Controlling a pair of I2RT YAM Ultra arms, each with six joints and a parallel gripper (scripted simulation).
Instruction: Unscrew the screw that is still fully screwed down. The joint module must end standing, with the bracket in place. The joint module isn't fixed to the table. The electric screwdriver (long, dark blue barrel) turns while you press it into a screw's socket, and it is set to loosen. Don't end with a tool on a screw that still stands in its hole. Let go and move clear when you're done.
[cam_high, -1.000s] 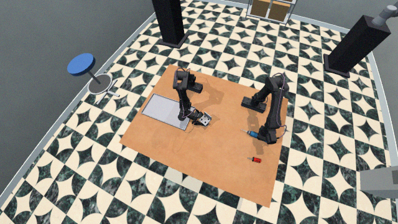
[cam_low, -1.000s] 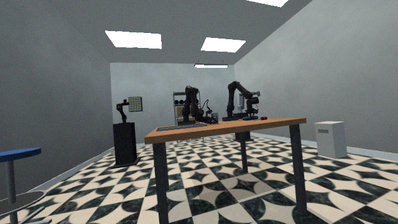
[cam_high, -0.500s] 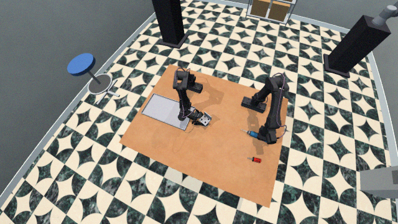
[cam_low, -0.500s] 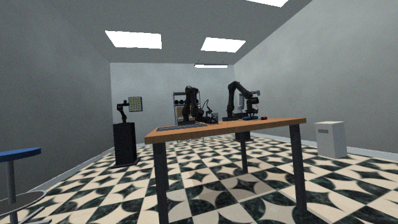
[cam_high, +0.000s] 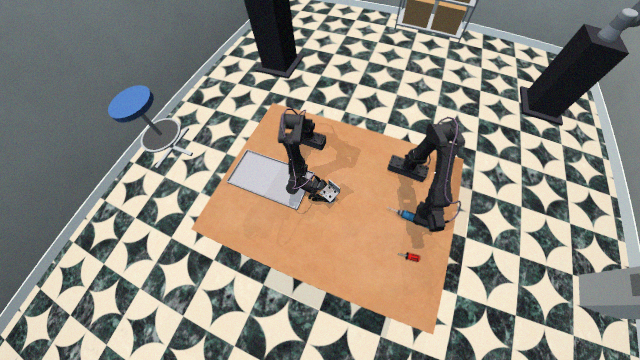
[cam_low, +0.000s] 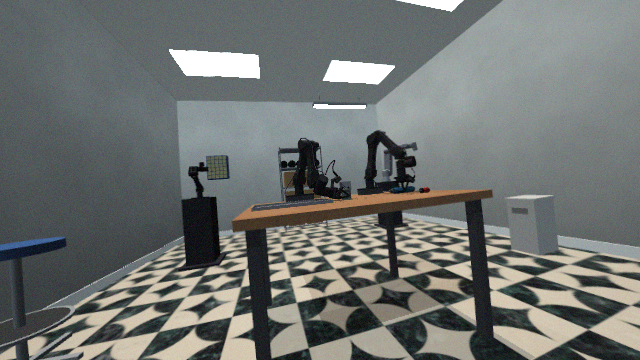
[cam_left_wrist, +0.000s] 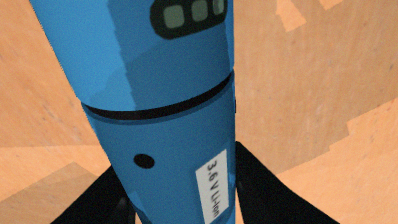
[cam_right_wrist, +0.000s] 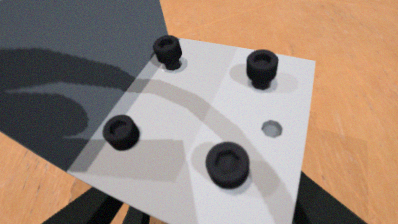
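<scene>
My right gripper is now right at the round joint module. Round my right hand: grey mat 330 mm to the right, 20 mm below, 10 mm ahead; then grey bracket 50 mm above; then screw 50 mm above, 20 mm to the right, 10 mm ahead.
</scene>
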